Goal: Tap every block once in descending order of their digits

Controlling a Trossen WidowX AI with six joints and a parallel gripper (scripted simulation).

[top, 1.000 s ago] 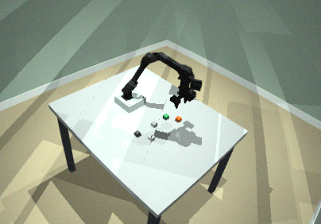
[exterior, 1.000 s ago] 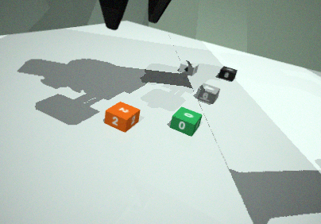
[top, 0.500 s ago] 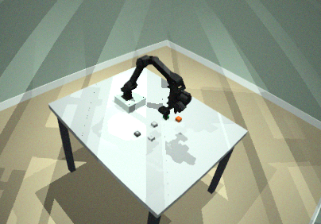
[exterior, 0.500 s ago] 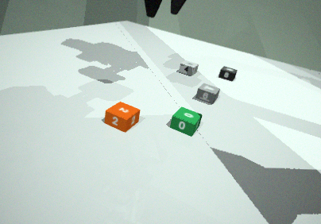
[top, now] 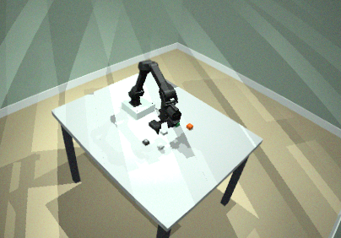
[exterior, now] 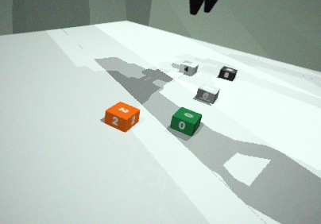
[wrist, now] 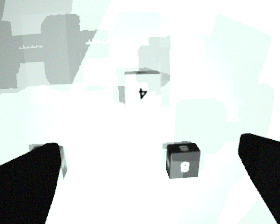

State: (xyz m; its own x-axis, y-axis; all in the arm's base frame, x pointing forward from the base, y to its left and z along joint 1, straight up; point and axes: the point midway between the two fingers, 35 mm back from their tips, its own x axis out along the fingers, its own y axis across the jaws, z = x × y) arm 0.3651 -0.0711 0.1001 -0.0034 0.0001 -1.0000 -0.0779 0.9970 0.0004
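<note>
The black block marked 8 lies 120 mm below my gripper tip, 80 mm behind it and 60 mm to the right of it. The rest, counted from my gripper tip: grey block: 120 mm below, 90 mm to the left, 80 mm behind; white block: 120 mm below, 10 mm to the right; green block marked 0: 200 mm to the left, 120 mm below, 100 mm behind.
</note>
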